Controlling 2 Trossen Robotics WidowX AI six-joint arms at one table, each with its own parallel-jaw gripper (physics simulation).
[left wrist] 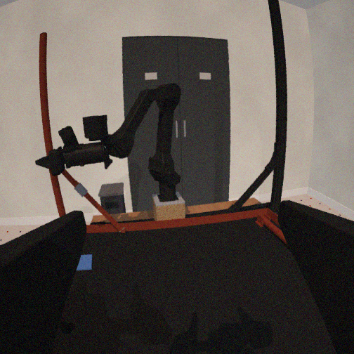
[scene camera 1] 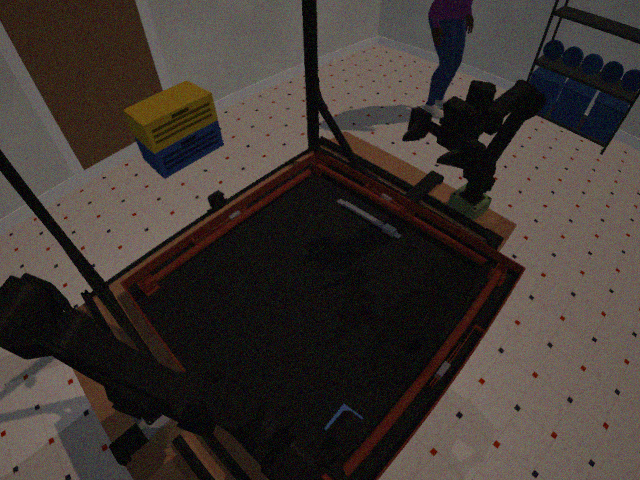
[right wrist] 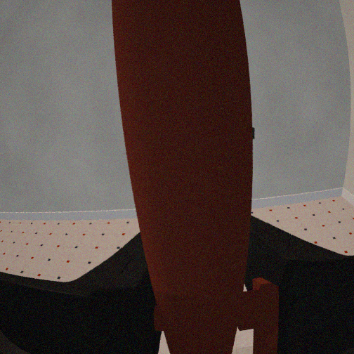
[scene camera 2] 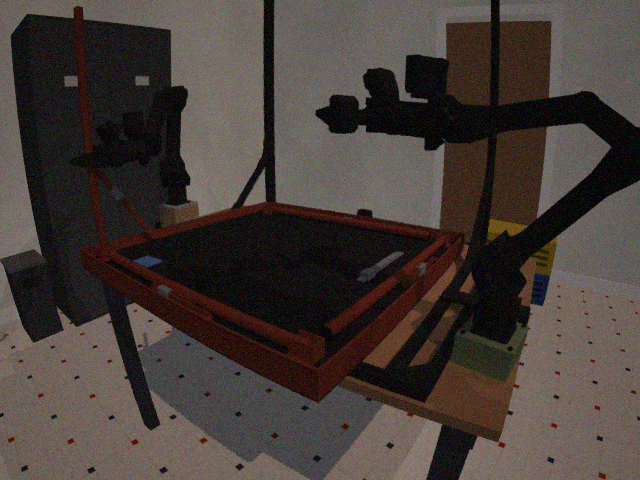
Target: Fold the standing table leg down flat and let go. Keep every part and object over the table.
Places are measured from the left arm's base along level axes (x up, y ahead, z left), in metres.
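Where they show: left gripper, fingertip midpoint: (scene camera 1: 419,149); right gripper, fingertip midpoint: (scene camera 2: 71,162); left arm's base, link origin: (scene camera 1: 471,196) (scene camera 2: 494,329); right arm's base, link origin: (scene camera 1: 153,402) (scene camera 2: 177,203).
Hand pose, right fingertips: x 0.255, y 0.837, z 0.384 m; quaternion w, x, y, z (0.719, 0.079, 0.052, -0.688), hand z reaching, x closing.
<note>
Each offset is from my right fingertips to the top centre of the thing. "*": to the spot under its first point.
The red standing leg {* dx +0.198, dy -0.007, dz -0.040 m} (scene camera 2: 81,77) (left wrist: 44,90) (right wrist: 185,125) is upright at the table frame's left corner in scene camera 2. Its diagonal brace {* dx -0.163, dy +0.046, dz -0.165 m} (scene camera 2: 134,211) (left wrist: 100,211) slopes down to the frame. My right gripper (scene camera 2: 85,161) (left wrist: 36,161) (right wrist: 199,221) is shut on this leg, above the brace's upper end, with one finger on each side. The upturned table (scene camera 1: 516,271) (scene camera 2: 206,322) has a dark panel inside a red frame. My left gripper (scene camera 1: 421,149) (scene camera 2: 320,113) is open and empty, high above the table's other side.
A pale rod-like tool {dx -0.256, dy -0.516, dz -0.528 m} (scene camera 1: 369,217) (scene camera 2: 381,266) and a blue flat piece {dx -0.259, dy -0.100, dz -0.134 m} (scene camera 1: 343,408) (scene camera 2: 147,260) (left wrist: 85,262) lie on the panel. The blue piece is partly hidden in scene camera 1. Black posts (scene camera 1: 310,62) (scene camera 2: 269,77) (left wrist: 280,90) rise beyond the frame.
</note>
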